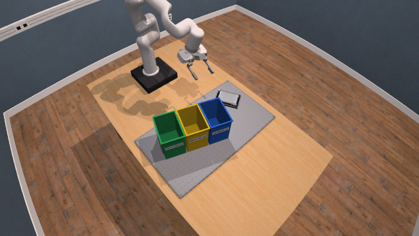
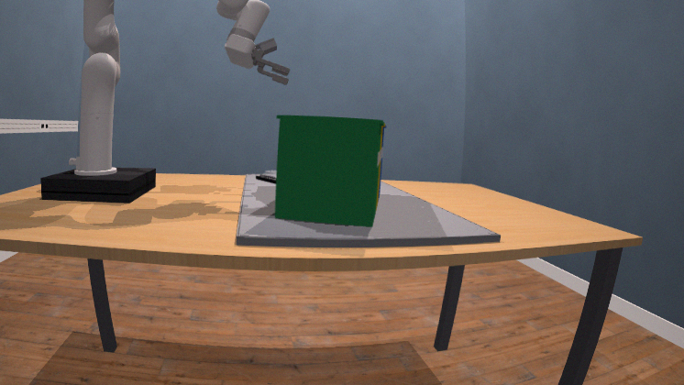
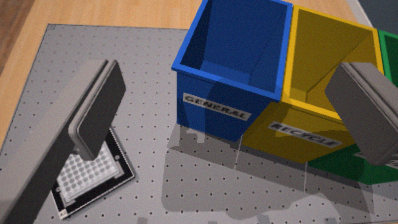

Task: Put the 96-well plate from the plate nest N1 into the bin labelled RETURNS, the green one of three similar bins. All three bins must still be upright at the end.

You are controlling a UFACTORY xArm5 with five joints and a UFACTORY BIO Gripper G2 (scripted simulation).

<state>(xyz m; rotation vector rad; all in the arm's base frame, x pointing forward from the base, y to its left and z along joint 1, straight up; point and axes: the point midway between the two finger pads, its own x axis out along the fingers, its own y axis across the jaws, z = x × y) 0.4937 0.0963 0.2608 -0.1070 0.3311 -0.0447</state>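
Now: the clear 96-well plate 28 cm below my hand, 19 cm to the left of it and 5 cm ahead of it. The rest, counted from my hand: black plate nest N1: 29 cm below, 19 cm to the left, 5 cm ahead; then yellow bin: 21 cm below, 18 cm to the right, 14 cm ahead; then blue bin: 21 cm below, 18 cm ahead, 6 cm to the right.
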